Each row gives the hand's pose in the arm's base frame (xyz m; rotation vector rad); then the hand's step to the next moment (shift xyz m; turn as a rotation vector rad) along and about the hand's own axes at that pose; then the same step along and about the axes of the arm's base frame.
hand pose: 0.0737 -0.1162 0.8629 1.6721 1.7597 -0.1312
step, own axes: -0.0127 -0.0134 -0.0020 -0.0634 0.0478 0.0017
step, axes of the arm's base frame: -0.0140 -0.0118 0.0032 0.0395 -0.0463 0.0510
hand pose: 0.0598 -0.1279 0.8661 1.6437 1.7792 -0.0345
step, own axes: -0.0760 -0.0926 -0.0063 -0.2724 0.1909 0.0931
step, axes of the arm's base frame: -0.0888 -0.0806 0.0031 0.1972 -0.2418 0.1482
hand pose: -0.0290 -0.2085 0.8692 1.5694 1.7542 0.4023
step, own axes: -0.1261 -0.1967 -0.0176 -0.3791 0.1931 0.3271
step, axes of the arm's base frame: -0.1560 -0.1558 -0.0793 0.3593 -0.3979 0.0237
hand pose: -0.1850 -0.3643 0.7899 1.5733 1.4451 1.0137
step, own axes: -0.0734 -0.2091 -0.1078 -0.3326 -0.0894 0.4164
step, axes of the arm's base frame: -0.1850 -0.0560 -0.1529 0.3314 -0.3325 -0.2676
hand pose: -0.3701 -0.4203 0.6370 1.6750 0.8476 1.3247
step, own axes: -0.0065 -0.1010 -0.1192 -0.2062 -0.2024 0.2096
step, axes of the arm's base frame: -0.1194 0.0613 -0.0803 0.1556 -0.1325 -0.2926
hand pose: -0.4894 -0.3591 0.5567 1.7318 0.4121 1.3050
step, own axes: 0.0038 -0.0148 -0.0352 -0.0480 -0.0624 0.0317
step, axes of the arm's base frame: -0.0263 0.0267 -0.0084 0.0247 -0.0148 -0.0798
